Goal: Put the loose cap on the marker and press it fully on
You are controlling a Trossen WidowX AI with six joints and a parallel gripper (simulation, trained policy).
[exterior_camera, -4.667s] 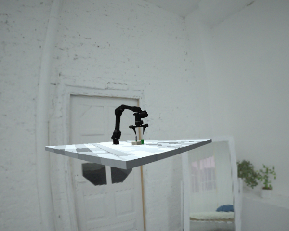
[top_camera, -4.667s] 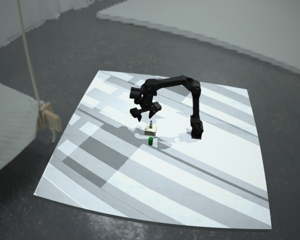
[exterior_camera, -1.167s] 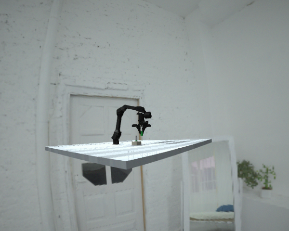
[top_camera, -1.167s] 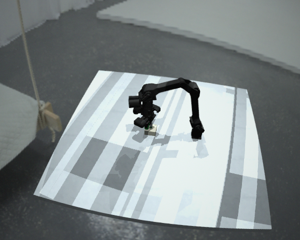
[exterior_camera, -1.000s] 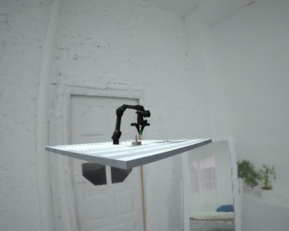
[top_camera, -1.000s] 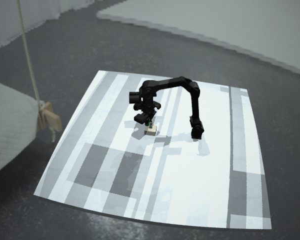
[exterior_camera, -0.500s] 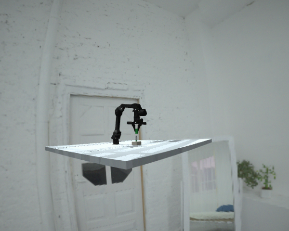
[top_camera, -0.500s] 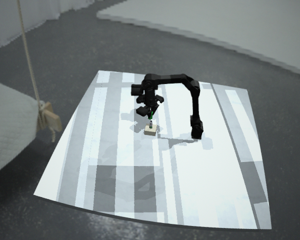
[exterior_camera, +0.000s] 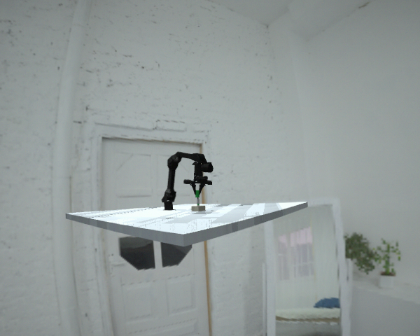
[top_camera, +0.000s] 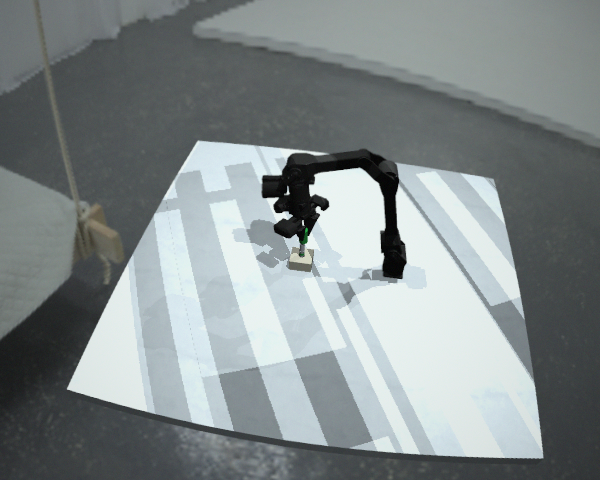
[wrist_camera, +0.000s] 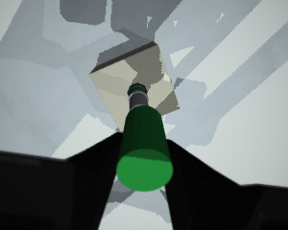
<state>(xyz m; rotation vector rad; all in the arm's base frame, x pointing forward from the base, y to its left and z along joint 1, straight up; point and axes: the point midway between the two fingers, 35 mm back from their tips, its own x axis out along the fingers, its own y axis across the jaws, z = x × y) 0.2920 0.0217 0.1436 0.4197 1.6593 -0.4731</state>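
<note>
The holder block is 9 cm below my gripper tip and 1 cm ahead of it. The rest, counted from my gripper tip: green cap: 1 cm above.
</note>
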